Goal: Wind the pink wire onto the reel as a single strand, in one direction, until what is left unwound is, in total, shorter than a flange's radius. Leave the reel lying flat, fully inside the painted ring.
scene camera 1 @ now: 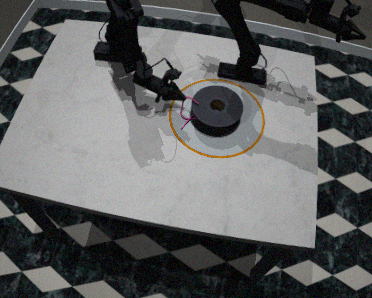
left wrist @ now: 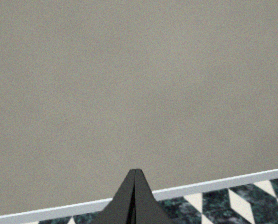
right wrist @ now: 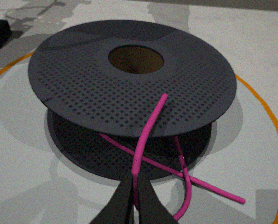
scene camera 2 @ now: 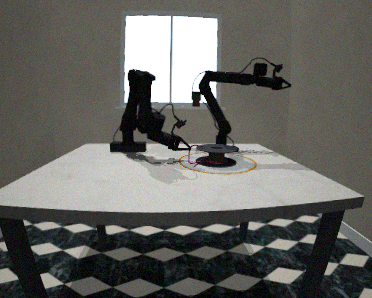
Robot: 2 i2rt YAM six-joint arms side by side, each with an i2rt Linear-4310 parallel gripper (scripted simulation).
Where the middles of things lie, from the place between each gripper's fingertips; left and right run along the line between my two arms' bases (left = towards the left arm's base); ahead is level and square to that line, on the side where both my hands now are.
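Right hand 3 cm above the dark reel [scene camera 1: 220, 123], 1 cm short of it, 13 cm to the right of it.
Left gripper 36 cm above the dark reel, 16 cm short of it, 46 cm to the left of it.
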